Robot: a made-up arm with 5 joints.
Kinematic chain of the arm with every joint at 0, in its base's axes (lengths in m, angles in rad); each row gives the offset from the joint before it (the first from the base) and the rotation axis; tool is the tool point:
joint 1: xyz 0 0 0.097 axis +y
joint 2: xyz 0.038 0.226 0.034 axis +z
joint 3: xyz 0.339 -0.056 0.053 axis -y
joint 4: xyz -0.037 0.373 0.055 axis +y
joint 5: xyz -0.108 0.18 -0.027 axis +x
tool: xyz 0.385 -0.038 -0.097
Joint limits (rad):
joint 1: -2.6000..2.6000
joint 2: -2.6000..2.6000
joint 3: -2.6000..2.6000
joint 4: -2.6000..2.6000
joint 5: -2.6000..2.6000
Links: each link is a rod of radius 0.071 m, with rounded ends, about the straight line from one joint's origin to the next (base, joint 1, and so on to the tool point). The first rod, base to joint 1, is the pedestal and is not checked.
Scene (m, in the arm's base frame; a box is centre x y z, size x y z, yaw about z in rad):
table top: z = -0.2
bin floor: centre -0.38 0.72 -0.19 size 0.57 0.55 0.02 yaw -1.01
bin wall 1: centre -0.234 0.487 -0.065 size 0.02 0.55 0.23 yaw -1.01
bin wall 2: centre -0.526 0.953 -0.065 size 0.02 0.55 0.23 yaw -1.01
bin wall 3: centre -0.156 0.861 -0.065 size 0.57 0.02 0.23 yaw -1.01
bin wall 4: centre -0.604 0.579 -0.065 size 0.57 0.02 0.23 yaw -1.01
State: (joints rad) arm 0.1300 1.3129 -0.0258 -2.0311 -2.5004
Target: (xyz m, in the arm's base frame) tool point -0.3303 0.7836 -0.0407
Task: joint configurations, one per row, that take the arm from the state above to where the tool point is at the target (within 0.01 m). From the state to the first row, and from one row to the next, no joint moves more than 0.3 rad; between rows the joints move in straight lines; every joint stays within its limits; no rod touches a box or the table.
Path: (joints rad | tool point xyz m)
1: 0.0848 1.3503 -0.2425 -1.7443 -2.3571 | -0.3102 0.5862 0.5553
2: 0.0396 1.3877 -0.4592 -1.4575 -2.2138 | -0.3019 0.7279 0.5282
3: -0.0056 1.4251 -0.6758 -1.1706 -2.0704 | -0.3076 0.8457 0.4264
4: -0.0508 1.4625 -0.8925 -0.8838 -1.9271 | -0.3194 0.9036 0.2714
5: -0.0960 1.4998 -1.1092 -0.5970 -1.7838 | -0.3285 0.8818 0.1011
6: -0.1411 1.5372 -1.3259 -0.3102 -1.6405 | -0.3303 0.7836 -0.0407

